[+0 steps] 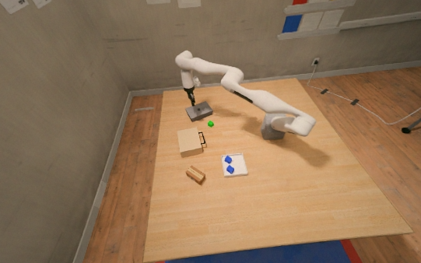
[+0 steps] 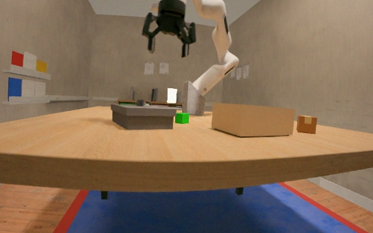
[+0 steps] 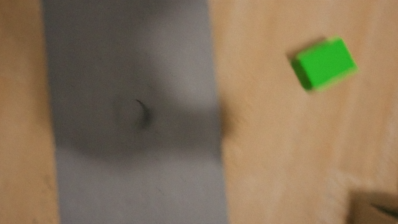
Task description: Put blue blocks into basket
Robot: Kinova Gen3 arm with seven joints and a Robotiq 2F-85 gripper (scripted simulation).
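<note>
The brown cardboard box is 480 mm to the left of my hand, 160 mm below it and 50 mm ahead of it. The rest, counted from my hand: grey lid 150 mm below, 60 mm to the right, 50 mm behind; metal box 170 mm below, 60 mm to the right, 50 mm behind; green block 180 mm below, 120 mm behind, 80 mm to the left.
</note>
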